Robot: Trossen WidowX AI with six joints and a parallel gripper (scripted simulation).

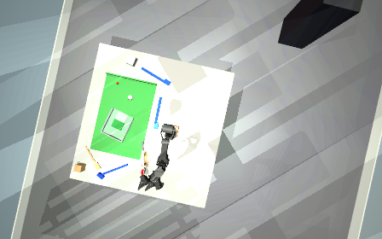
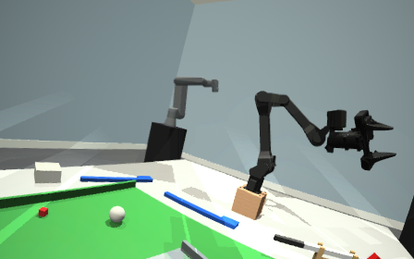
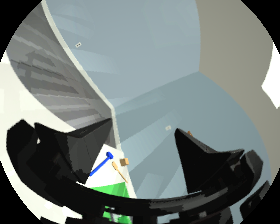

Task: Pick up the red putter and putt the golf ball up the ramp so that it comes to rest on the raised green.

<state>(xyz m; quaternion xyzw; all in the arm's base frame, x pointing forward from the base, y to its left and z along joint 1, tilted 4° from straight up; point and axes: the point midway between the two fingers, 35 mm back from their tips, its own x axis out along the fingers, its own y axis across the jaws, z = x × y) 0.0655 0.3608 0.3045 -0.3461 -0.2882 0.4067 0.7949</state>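
The red putter is 330 mm below my gripper tip, 120 mm ahead of it and 100 mm to the right of it. From my gripper tip the other things lie so: small red cube (710 mm to the right, 540 mm ahead, 370 mm below); wooden cube (680 mm ahead, 350 mm below, 130 mm to the left); white golf ball (610 mm to the right, 380 mm ahead, 360 mm below).
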